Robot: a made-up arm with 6 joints.
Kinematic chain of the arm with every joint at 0, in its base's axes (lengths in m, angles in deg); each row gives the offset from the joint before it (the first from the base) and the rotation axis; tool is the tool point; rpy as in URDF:
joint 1: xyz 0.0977 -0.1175 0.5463 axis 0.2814 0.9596 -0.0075
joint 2: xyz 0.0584 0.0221 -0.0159 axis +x
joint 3: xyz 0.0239 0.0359 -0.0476 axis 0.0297 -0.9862 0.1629
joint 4: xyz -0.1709 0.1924 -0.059 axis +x
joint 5: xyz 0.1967 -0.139 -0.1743 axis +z
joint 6: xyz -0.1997 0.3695 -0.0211 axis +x
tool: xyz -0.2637 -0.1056 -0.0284 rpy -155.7 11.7 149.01
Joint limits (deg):
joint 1: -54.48..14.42
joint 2: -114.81..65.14
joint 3: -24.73..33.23
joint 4: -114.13..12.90
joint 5: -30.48..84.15
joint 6: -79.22..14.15
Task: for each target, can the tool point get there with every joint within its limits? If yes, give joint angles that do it. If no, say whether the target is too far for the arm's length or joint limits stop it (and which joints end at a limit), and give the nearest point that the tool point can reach.
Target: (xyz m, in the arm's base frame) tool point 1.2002 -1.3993 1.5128
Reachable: no: too far | nearest point 0.2937 -0.5552 0.9245 | short by 1.371 m
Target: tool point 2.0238 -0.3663 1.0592
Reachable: no: too far | nearest point 0.6673 -0.3132 0.2793 | short by 1.566 m
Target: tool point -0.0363 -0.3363 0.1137
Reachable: yes | joints -39.13 -43.59 14.39 -20.91 27.00 -50.73
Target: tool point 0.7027 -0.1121 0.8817
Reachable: no: joint limits stop it (at a limit: joint 1, joint 3, joint 5) | nearest point 0.2987 -0.1200 1.0974 | short by 0.458 m
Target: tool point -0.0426 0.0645 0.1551
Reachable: yes | joints -22.67 35.86 23.11 -104.11 0.39 -23.18
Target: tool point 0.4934 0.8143 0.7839
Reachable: no: joint limits stop it (at a limit: joint 1, joint 2, joint 3, joint 5, joint 6) | nearest point 0.2133 0.5553 0.7262 | short by 0.386 m
